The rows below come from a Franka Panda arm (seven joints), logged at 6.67 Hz.
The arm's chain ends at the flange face. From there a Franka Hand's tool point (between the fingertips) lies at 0.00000 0.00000 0.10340 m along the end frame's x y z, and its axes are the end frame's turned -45 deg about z.
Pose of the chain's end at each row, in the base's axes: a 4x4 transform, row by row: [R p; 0 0 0 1], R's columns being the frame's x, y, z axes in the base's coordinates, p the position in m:
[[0.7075 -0.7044 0.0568 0.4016], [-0.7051 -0.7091 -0.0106 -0.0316], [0.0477 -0.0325 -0.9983 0.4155], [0 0 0 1]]
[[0.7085 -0.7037 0.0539 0.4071], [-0.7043 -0.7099 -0.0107 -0.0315], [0.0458 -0.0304 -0.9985 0.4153], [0 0 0 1]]
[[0.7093 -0.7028 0.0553 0.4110], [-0.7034 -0.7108 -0.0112 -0.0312], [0.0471 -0.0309 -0.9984 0.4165], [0 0 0 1]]
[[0.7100 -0.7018 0.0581 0.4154], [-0.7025 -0.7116 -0.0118 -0.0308], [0.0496 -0.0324 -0.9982 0.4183], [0 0 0 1]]
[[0.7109 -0.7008 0.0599 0.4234], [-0.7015 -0.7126 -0.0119 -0.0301], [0.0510 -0.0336 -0.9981 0.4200], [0 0 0 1]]
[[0.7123 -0.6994 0.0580 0.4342], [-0.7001 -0.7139 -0.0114 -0.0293], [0.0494 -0.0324 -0.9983 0.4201], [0 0 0 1]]
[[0.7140 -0.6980 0.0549 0.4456], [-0.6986 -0.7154 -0.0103 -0.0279], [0.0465 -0.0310 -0.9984 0.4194], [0 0 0 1]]
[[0.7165 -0.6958 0.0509 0.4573], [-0.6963 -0.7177 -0.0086 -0.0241], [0.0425 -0.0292 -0.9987 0.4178], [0 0 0 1]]
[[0.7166 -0.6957 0.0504 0.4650], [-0.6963 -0.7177 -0.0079 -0.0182], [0.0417 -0.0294 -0.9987 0.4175], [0 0 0 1]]
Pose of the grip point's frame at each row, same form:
[[0.9984 0.0022 0.0568 0.4075], [0.0028 -1.0000 -0.0106 -0.0327], [0.0567 0.0107 -0.9983 0.3123], [0 0 0 1]]
[[0.9986 0.0034 0.0539 0.4127], [0.0040 -1.0000 -0.0107 -0.0326], [0.0539 0.0109 -0.9985 0.3121], [0 0 0 1]]
[[0.9985 0.0046 0.0553 0.4167], [0.0052 -1.0000 -0.0112 -0.0324], [0.0552 0.0115 -0.9984 0.3133], [0 0 0 1]]
[[0.9983 0.0058 0.0581 0.4214], [0.0064 -0.9999 -0.0118 -0.0320], [0.0580 0.0122 -0.9982 0.3151], [0 0 0 1]]
[[0.9982 0.0071 0.0599 0.4296], [0.0078 -0.9999 -0.0119 -0.0313], [0.0598 0.0123 -0.9981 0.3168], [0 0 0 1]]
[[0.9982 0.0091 0.0580 0.4402], [0.0098 -0.9998 -0.0114 -0.0305], [0.0578 0.0120 -0.9983 0.3169], [0 0 0 1]]
[[0.9984 0.0113 0.0549 0.4513], [0.0119 -0.9998 -0.0103 -0.0290], [0.0548 0.0110 -0.9984 0.3162], [0 0 0 1]]
[[0.9986 0.0146 0.0509 0.4626], [0.0151 -0.9998 -0.0086 -0.0250], [0.0507 0.0094 -0.9987 0.3145], [0 0 0 1]]
[[0.9986 0.0148 0.0504 0.4702], [0.0151 -0.9998 -0.0079 -0.0190], [0.0503 0.0087 -0.9987 0.3142], [0 0 0 1]]

